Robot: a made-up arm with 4 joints.
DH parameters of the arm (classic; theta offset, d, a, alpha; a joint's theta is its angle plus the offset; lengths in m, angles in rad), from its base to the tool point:
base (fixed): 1.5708 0.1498 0 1.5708
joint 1: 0 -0.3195 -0.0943 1.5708
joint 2: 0 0.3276 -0.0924 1.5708
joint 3: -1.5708 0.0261 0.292 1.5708
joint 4: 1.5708 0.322 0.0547 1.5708
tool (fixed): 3.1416 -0.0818 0 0
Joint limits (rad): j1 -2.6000..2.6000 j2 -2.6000..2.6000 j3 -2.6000..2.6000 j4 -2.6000..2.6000
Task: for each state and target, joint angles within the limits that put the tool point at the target. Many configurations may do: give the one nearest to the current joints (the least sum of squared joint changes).
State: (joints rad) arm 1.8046 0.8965 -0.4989 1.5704
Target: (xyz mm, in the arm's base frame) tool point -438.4 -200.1 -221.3
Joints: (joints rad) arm 1.0733 0.5367 0.2474 1.7774
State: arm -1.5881 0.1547 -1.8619 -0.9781
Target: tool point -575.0 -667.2 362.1
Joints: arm -1.0658 0.3103 -1.0515 -0.5827
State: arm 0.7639 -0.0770 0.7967 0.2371
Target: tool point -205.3 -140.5 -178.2
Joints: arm 1.1578 -0.5609 0.4952 0.4173
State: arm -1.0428 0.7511 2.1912 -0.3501
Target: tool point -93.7 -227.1 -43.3
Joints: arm -1.3145 1.1246 2.3678 -0.3276
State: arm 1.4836 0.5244 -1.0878 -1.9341
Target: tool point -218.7 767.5 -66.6
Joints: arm 2.2815 -0.3105 -1.0921 -1.9933
